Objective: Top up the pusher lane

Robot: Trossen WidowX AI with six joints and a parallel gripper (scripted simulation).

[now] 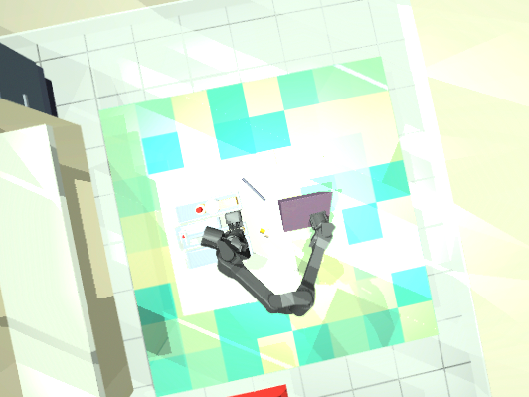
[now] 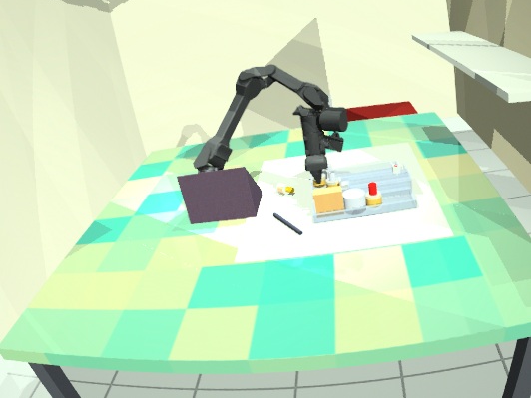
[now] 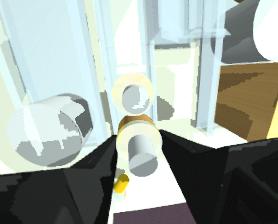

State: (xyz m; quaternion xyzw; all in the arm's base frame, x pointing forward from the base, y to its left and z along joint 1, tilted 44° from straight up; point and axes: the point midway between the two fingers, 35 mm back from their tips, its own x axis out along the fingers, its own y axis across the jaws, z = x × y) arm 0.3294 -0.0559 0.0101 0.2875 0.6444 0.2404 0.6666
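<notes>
Now: the brown box 130 mm to the right of my gripper tip, 20 mm ahead of it and 10 mm below it. The rest, counted from my gripper tip: lane rack 150 mm ahead, 30 mm to the right, 30 mm below; dark pen 150 mm to the right, 100 mm behind, 40 mm below.
</notes>
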